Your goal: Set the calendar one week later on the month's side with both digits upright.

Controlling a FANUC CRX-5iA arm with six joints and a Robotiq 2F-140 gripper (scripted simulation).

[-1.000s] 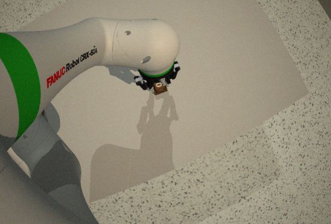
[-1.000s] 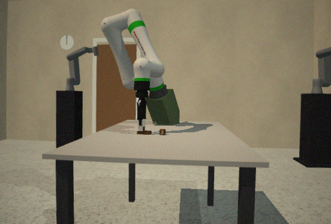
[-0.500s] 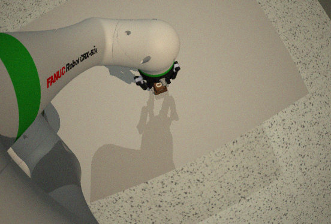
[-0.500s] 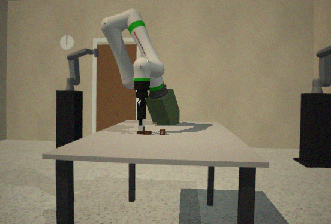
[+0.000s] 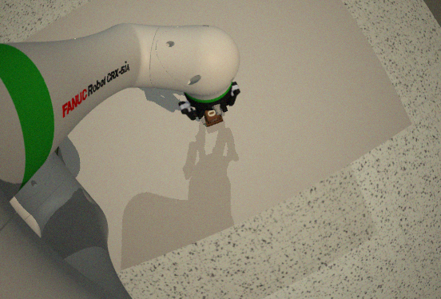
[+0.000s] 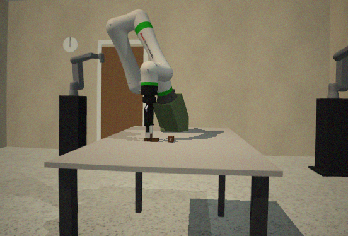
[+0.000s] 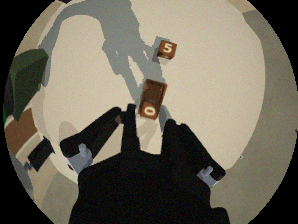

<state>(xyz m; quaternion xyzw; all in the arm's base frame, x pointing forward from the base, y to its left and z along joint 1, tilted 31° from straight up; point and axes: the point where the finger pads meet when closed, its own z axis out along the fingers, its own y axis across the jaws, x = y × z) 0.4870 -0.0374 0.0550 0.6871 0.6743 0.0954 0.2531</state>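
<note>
Now: the brown tray 20 mm to the left of my hand and 40 mm below it.
</note>
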